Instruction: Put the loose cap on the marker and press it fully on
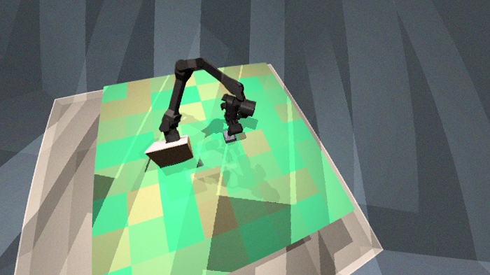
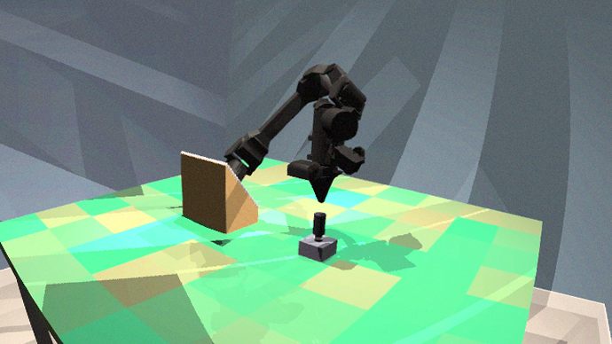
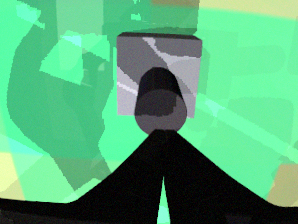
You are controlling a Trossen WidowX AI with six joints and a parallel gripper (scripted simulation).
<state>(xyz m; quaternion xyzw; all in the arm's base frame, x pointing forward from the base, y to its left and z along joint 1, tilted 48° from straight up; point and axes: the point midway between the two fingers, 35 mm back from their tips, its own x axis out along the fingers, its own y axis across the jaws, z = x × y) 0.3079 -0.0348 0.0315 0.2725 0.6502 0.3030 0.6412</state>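
The dark cap is 50 mm below my gripper tip. Round my gripper tip: grey holder block 110 mm below.
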